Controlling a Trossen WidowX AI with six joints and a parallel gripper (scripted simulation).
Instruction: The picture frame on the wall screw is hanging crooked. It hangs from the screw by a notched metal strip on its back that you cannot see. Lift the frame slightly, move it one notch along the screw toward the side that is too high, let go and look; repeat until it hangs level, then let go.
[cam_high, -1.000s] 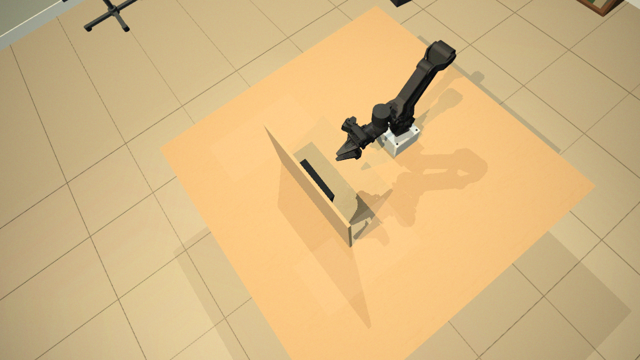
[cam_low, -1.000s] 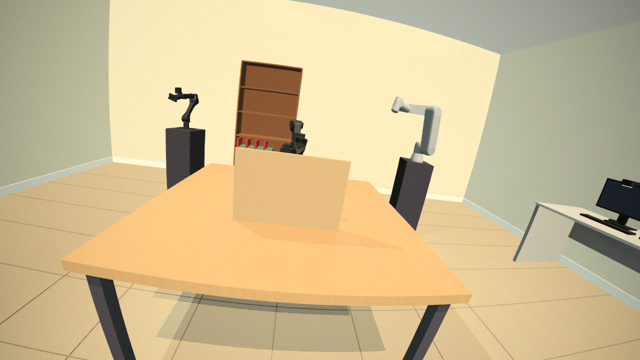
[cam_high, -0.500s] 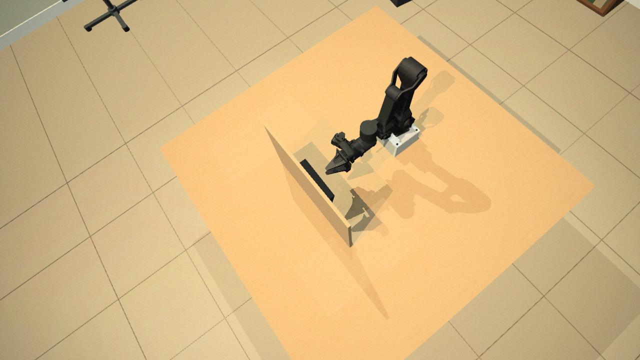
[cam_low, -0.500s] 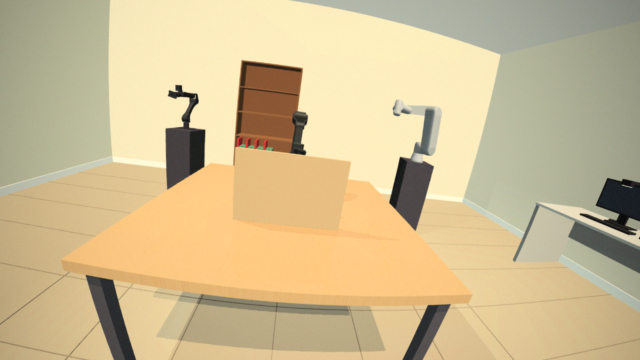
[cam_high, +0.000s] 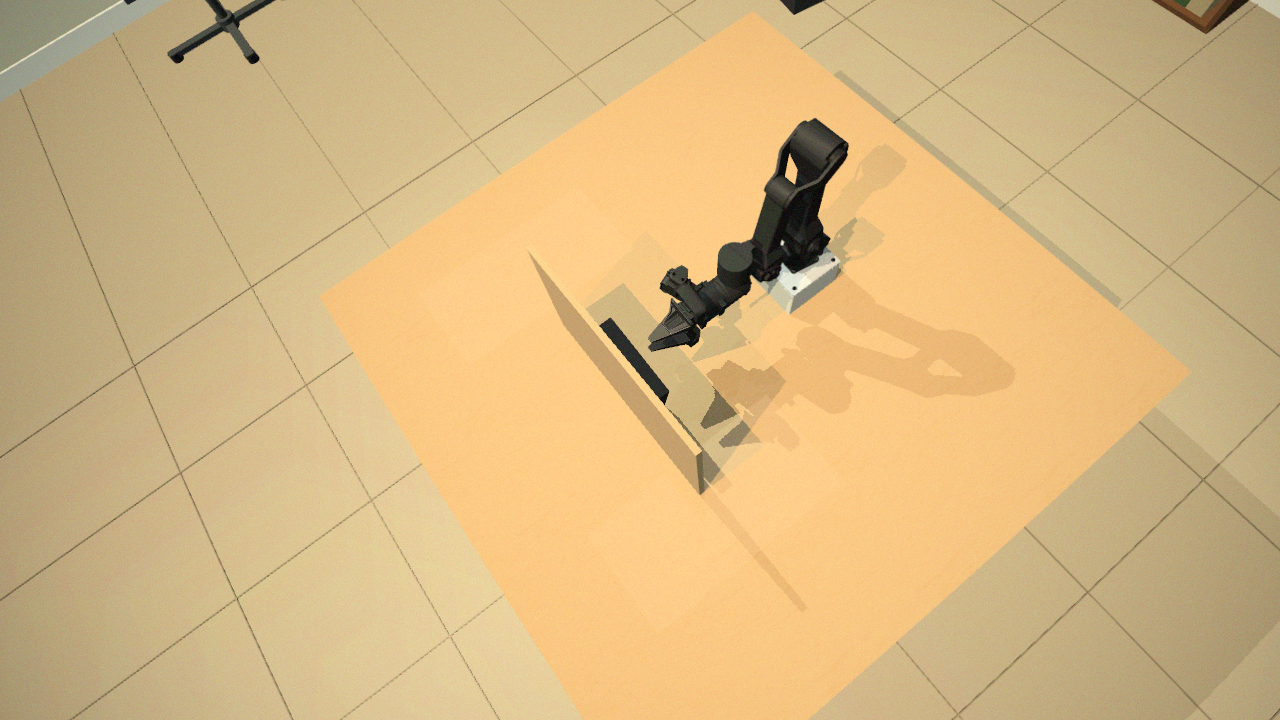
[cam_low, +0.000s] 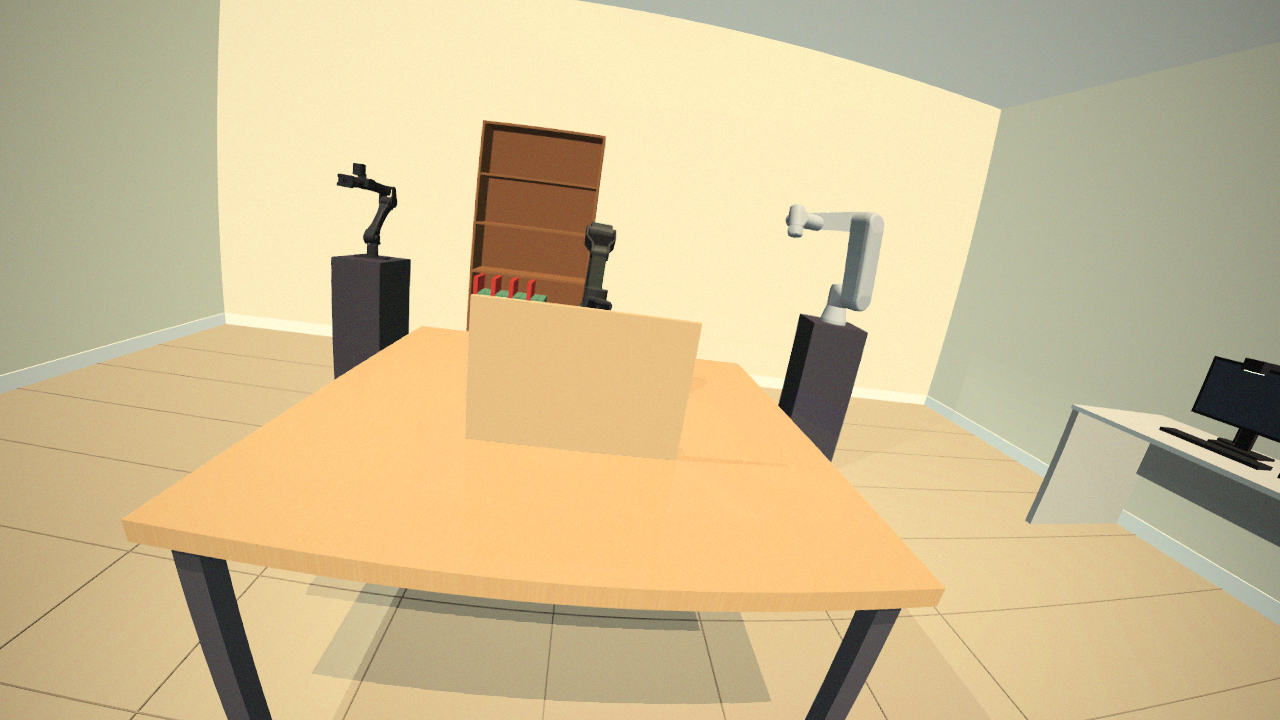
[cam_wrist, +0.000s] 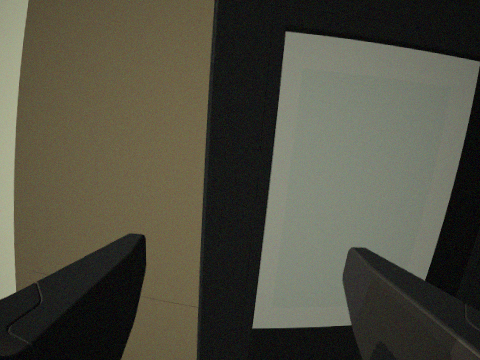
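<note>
My gripper tip is now 5 cm short of the picture frame, 1 cm to the right of it and 5 cm above it. Also, from my gripper tip: wall panel (6 cm ahead, 6 cm below).
</note>
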